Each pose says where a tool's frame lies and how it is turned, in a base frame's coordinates. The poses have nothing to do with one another.
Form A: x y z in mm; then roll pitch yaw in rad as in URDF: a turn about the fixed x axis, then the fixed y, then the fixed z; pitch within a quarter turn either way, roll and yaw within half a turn.
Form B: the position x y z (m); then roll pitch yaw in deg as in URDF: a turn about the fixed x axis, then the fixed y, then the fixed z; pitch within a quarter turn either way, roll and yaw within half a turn. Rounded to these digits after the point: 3 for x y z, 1 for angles.
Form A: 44 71 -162 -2.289 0.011 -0.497
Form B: 0.044 0.071 -0.162 -131.2 0.6 -28.5
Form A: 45 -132 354 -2.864 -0.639 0.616
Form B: 0.045 -0.132 0.354 -164.1 -36.6 35.3
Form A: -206 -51 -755 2.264 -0.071 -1.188
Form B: -0.206 -0.051 -0.755 129.7 -4.1 -68.1
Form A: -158 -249 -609 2.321 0.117 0.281
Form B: -0.158 -0.249 -0.609 133.0 6.7 16.1
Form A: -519 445 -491 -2.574 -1.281 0.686
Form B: -0.519 0.445 -0.491 -147.5 -73.4 39.3
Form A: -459 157 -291 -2.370 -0.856 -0.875
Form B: -0.459 0.157 -0.291 -135.8 -49.0 -50.1
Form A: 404 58 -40 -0.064 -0.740 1.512
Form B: 0.404 0.058 -0.040 -3.7 -42.4 86.6
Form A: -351 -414 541 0.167 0.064 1.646
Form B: -0.351 -0.414 0.541 9.6 3.7 94.3
